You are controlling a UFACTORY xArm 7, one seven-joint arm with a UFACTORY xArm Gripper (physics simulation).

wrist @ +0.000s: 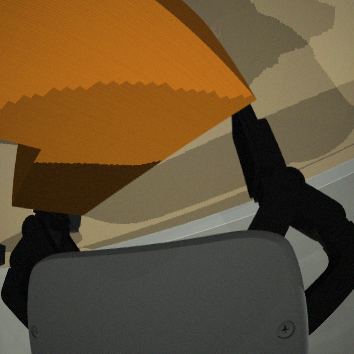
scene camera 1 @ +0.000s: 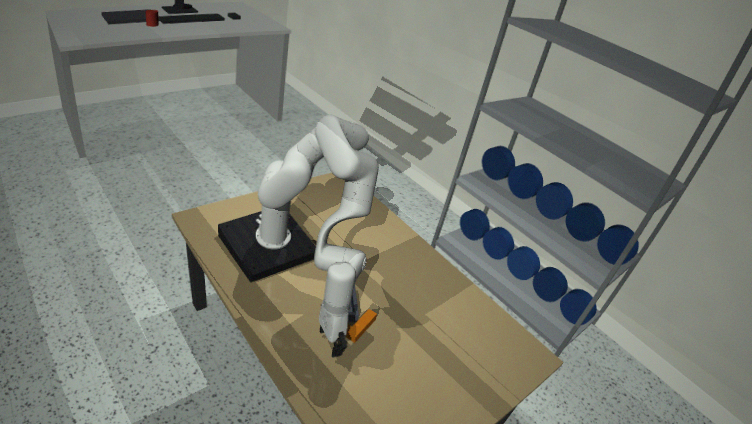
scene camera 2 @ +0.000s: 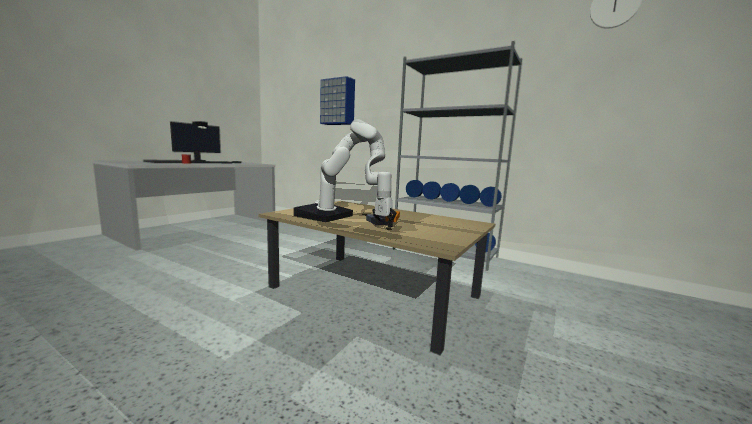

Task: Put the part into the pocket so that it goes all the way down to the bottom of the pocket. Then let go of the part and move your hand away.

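Places are measured from the arm's base along level axes (x back, y up, z left), in millimetres.
Where they show: gripper, fingertip midpoint: (scene camera 1: 330,343) (scene camera 2: 383,226); arm's base at its link origin: (scene camera 1: 273,236) (scene camera 2: 326,208).
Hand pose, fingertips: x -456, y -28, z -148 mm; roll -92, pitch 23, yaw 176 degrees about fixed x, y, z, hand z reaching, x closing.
Note:
Things, the pixels of their centre, and the offset from my fingertips. Level surfaces: height alone.
- orange L-shaped part at the middle of its body: (scene camera 1: 357,323) dx -18, dy +41, dz +92 mm
- wooden table at its surface level: dy -18 mm
- dark pocket block at the middle of its body: (scene camera 1: 342,301) (scene camera 2: 377,219) dx +95, dy +0, dz +147 mm
The orange L-shaped part (scene camera 1: 362,324) (scene camera 2: 395,214) (wrist: 116,88) lies on the wooden table (scene camera 1: 481,328) (scene camera 2: 449,230). It fills the upper left of the wrist view. My gripper (scene camera 1: 343,342) (scene camera 2: 388,223) (wrist: 144,135) is open and low at the table, with its black fingers on either side of the part. The right finger stands just past the part's corner. The left fingertip is hidden under the part. The dark pocket block (scene camera 2: 372,218) sits just left of the gripper in scene camera 2. My arm hides it in scene camera 1.
The arm's black base plate (scene camera 1: 248,255) (scene camera 2: 321,212) is at the table's far end. A metal shelf rack (scene camera 1: 472,132) (scene camera 2: 500,159) with several blue cylinders (scene camera 1: 553,199) stands beside the table. A grey desk (scene camera 1: 262,59) (scene camera 2: 184,175) with a monitor stands across the room.

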